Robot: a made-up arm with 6 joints.
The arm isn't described. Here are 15 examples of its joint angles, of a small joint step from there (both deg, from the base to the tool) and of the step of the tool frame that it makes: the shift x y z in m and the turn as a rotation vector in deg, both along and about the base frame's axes.
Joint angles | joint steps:
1: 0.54 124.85 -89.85 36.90 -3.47 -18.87 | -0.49 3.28 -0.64 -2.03 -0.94 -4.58
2: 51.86 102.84 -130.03 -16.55 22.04 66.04 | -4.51 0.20 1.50 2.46 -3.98 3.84
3: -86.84 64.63 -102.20 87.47 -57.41 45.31 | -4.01 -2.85 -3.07 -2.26 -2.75 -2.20
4: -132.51 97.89 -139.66 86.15 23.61 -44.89 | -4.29 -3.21 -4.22 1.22 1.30 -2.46
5: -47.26 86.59 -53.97 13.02 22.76 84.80 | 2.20 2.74 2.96 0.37 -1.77 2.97
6: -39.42 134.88 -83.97 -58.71 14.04 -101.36 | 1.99 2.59 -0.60 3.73 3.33 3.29
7: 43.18 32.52 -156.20 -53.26 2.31 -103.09 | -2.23 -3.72 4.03 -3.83 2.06 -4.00
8: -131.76 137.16 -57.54 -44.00 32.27 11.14 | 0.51 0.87 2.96 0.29 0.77 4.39
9: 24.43 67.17 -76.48 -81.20 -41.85 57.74 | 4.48 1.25 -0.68 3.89 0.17 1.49
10: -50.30 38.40 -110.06 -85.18 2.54 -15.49 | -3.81 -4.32 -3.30 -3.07 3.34 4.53
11: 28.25 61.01 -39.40 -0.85 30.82 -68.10 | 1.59 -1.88 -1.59 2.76 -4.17 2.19
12: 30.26 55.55 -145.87 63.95 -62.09 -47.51 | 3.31 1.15 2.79 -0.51 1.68 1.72
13: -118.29 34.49 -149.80 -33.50 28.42 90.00 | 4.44 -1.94 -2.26 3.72 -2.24 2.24
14: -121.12 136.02 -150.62 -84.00 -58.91 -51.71 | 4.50 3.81 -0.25 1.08 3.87 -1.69
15: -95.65 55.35 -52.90 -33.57 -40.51 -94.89 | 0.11 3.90 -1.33 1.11 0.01 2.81
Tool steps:
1: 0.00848 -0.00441 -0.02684 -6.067 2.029 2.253
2: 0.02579 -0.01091 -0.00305 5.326 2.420 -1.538
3: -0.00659 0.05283 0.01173 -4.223 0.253 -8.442
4: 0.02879 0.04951 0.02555 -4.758 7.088 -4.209
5: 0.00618 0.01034 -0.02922 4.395 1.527 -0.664
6: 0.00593 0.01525 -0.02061 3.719 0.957 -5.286
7: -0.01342 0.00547 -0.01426 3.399 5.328 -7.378
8: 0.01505 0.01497 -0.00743 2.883 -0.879 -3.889
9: -0.00708 0.01537 0.00265 3.626 3.586 5.706
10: -0.03464 0.05546 -0.01348 -3.957 -7.558 -2.928
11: -0.00265 0.00734 0.02342 7.414 -4.608 -0.671
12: 0.03304 0.00200 0.01494 -3.620 1.671 3.499
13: -0.01057 0.04036 -0.01925 -4.514 5.902 9.096
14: 0.02549 -0.03360 -0.03279 1.604 -2.456 0.733
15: -0.00237 -0.02221 -0.00364 3.242 -3.546 1.706
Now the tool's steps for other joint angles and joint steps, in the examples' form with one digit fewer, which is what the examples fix.
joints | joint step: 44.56 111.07 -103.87 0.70 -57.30 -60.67 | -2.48 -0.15 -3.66 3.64 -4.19 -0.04
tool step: 0.0071 -0.0274 0.0278 8.12 -3.33 -2.71
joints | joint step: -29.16 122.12 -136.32 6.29 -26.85 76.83 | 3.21 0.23 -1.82 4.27 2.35 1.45
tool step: 0.0085 0.0254 0.0052 4.65 -1.70 6.02
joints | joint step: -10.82 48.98 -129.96 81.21 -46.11 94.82 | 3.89 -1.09 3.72 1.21 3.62 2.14
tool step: 0.0133 -0.0135 0.0021 -3.23 2.19 6.97
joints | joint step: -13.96 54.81 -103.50 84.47 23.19 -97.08 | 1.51 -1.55 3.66 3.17 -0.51 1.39
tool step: -0.0004 -0.0038 -0.0077 3.65 1.83 4.71
